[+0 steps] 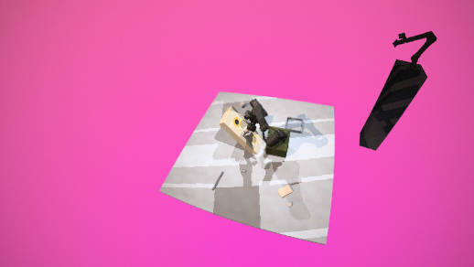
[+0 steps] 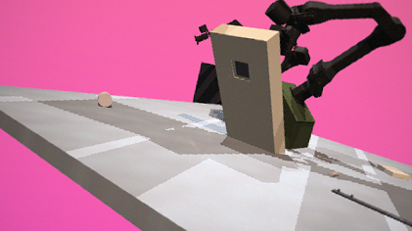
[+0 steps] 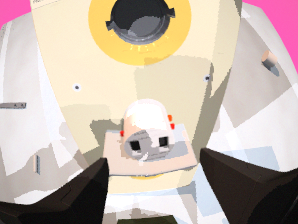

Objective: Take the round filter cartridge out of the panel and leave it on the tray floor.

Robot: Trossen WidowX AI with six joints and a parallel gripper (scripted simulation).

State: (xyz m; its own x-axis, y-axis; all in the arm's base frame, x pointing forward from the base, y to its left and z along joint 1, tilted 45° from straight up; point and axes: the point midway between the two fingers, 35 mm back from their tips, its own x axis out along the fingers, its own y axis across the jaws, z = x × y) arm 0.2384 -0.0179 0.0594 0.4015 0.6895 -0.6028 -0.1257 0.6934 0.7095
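Right now my gripper tip is 40 mm above the white round filter cartridge and 20 mm short of it. Also, from my gripper tip: tan block (400 mm behind, 300 mm to the left, 220 mm below); then tan service panel (70 mm ahead, 60 mm below, 10 mm to the left); then tray (320 mm to the right, 280 mm behind, 220 mm below).
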